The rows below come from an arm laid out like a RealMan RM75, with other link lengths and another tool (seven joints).
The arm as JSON. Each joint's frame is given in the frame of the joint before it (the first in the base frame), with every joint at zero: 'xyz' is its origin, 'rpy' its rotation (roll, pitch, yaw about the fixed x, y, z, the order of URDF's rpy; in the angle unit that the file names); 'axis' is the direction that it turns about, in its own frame. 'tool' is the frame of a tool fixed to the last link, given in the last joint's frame.
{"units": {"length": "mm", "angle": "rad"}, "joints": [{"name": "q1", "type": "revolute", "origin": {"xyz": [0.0, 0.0, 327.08], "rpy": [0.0, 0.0, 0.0]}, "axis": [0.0, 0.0, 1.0]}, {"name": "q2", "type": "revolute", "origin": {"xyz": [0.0, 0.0, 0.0], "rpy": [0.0, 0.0, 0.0]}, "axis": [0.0, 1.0, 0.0]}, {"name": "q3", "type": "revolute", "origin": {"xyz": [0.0, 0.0, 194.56], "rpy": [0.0, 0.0, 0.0]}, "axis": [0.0, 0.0, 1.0]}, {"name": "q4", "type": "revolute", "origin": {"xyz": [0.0, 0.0, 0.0], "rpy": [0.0, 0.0, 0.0]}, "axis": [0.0, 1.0, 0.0]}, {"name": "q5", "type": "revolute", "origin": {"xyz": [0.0, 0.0, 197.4], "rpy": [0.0, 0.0, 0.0]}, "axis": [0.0, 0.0, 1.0]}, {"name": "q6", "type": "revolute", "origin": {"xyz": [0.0, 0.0, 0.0], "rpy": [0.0, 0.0, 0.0]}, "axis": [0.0, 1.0, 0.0]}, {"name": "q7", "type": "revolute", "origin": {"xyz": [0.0, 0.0, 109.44], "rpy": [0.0, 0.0, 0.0]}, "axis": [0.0, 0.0, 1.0]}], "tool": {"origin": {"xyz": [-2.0, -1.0, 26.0], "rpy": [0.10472, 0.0, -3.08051]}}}
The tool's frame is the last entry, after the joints.
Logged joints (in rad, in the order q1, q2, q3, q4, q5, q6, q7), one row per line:
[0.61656, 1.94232, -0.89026, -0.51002, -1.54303, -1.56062, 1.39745]
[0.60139, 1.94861, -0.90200, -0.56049, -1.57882, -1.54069, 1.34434]
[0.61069, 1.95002, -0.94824, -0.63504, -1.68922, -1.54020, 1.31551]
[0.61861, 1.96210, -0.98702, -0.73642, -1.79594, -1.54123, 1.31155]
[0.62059, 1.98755, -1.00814, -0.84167, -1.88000, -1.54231, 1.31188]
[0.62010, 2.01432, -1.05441, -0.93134, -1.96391, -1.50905, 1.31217]
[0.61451, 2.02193, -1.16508, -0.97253, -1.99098, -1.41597, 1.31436]
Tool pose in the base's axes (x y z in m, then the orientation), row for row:
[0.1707, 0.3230, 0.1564, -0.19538, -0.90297, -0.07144, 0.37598]
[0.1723, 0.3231, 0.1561, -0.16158, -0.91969, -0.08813, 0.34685]
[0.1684, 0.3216, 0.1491, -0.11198, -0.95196, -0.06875, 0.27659]
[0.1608, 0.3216, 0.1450, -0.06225, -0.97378, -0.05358, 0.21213]
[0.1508, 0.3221, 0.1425, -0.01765, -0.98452, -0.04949, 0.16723]
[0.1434, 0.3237, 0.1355, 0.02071, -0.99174, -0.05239, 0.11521]
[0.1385, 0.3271, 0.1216, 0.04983, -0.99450, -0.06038, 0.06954]
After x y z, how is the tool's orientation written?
As a quaternion, x y z w.
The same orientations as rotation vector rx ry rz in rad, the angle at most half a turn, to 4 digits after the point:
[-0.4999, -2.3102, -0.1828]
[-0.4192, -2.3859, -0.2286]
[-0.3008, -2.5569, -0.1847]
[-0.1729, -2.7045, -0.1488]
[-0.0502, -2.8016, -0.1408]
[0.0607, -2.9060, -0.1535]
[0.1500, -2.9931, -0.1817]

